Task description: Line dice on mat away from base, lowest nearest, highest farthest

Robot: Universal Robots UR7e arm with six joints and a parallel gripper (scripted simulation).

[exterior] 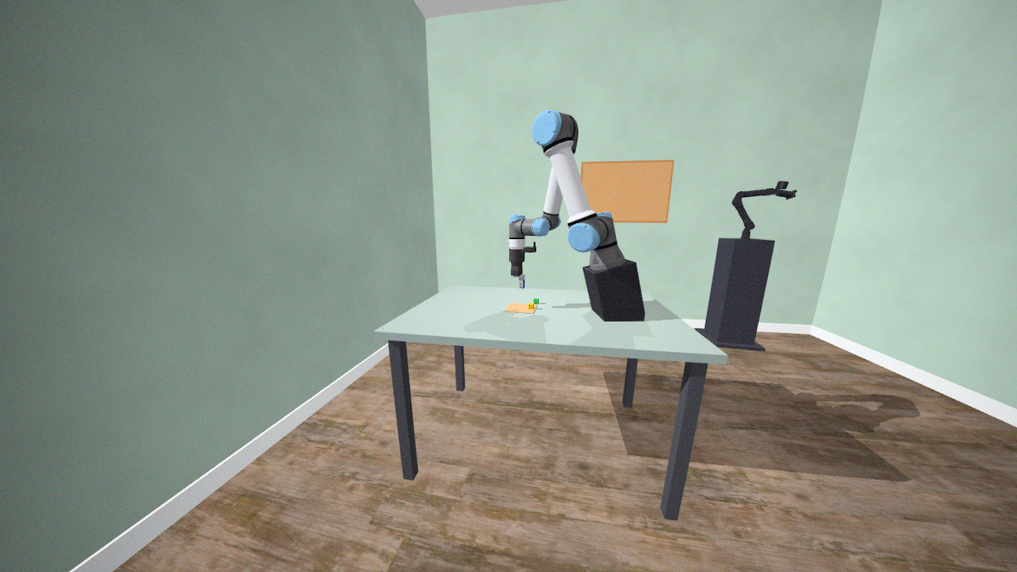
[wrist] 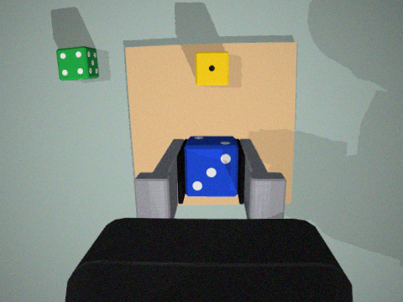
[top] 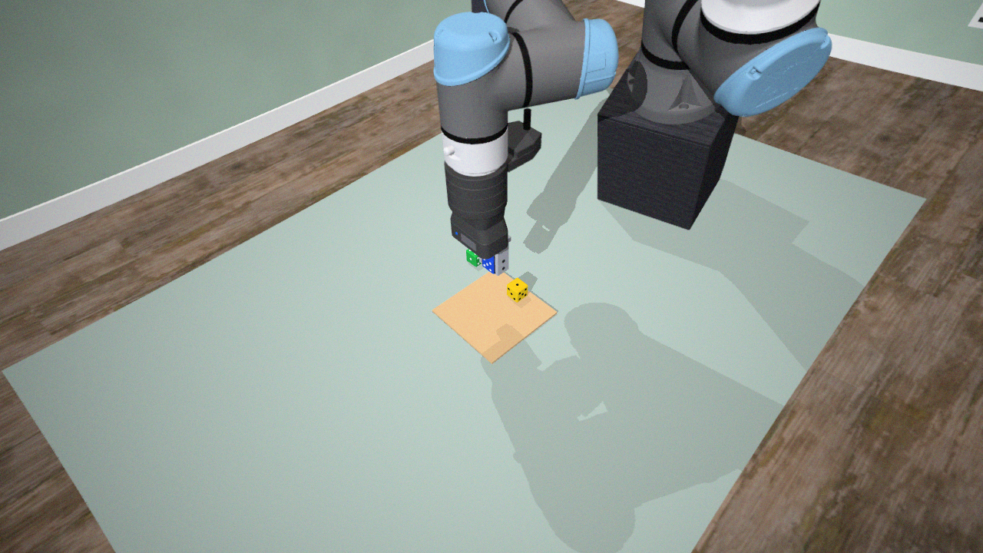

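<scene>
Now: hand 12 cm above the orange mat. From my hand the other things lie so: yellow die: 5 cm behind, 11 cm below; blue die: 1 cm below; green die: 6 cm behind, 11 cm to the right, 11 cm below.
</scene>
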